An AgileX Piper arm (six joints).
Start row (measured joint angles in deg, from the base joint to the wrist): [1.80 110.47 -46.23 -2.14 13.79 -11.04]
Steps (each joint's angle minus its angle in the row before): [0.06 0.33 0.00 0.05 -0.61 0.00]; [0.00 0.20 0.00 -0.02 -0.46 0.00]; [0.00 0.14 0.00 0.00 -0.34 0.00]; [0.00 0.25 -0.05 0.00 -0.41 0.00]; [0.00 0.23 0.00 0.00 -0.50 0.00]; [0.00 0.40 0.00 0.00 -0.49 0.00]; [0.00 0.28 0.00 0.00 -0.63 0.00]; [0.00 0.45 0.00 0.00 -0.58 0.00]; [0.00 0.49 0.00 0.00 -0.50 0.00]
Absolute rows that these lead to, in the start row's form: [1.86 110.80 -46.23 -2.09 13.18 -11.04]; [1.86 111.00 -46.23 -2.11 12.72 -11.04]; [1.86 111.14 -46.23 -2.11 12.38 -11.04]; [1.86 111.39 -46.28 -2.11 11.97 -11.04]; [1.86 111.62 -46.28 -2.11 11.47 -11.04]; [1.86 112.02 -46.28 -2.11 10.98 -11.04]; [1.86 112.30 -46.28 -2.11 10.35 -11.04]; [1.86 112.75 -46.28 -2.11 9.77 -11.04]; [1.86 113.24 -46.28 -2.11 9.27 -11.04]
